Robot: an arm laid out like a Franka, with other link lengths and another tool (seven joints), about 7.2 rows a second.
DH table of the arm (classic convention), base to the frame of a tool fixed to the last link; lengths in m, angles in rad. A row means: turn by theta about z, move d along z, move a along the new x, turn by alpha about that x. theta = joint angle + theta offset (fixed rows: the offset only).
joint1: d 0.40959; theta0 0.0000; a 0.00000; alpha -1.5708
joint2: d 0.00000; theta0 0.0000; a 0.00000; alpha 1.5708
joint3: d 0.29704; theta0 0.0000; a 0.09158; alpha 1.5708
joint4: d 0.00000; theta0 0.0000; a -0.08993; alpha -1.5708
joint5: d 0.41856; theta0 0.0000; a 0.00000; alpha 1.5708
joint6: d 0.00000; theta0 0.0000; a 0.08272; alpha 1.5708
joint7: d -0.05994; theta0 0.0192; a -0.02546; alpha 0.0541
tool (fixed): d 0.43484; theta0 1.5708; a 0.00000; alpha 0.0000
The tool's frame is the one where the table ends.
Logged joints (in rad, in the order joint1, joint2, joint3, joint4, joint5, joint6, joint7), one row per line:
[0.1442, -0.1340, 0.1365, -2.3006, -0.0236, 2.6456, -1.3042]
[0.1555, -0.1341, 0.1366, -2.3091, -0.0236, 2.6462, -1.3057]
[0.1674, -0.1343, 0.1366, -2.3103, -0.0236, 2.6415, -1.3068]
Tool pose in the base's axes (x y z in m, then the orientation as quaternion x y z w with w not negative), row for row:
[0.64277, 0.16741, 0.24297, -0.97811, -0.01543, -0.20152, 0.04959]
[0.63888, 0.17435, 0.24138, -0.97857, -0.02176, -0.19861, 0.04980]
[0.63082, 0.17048, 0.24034, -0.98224, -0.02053, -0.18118, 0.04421]
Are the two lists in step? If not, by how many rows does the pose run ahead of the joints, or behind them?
The pose runs 1 row ahead of the joints: the pose in row i belongs to the joints in row i + 1.
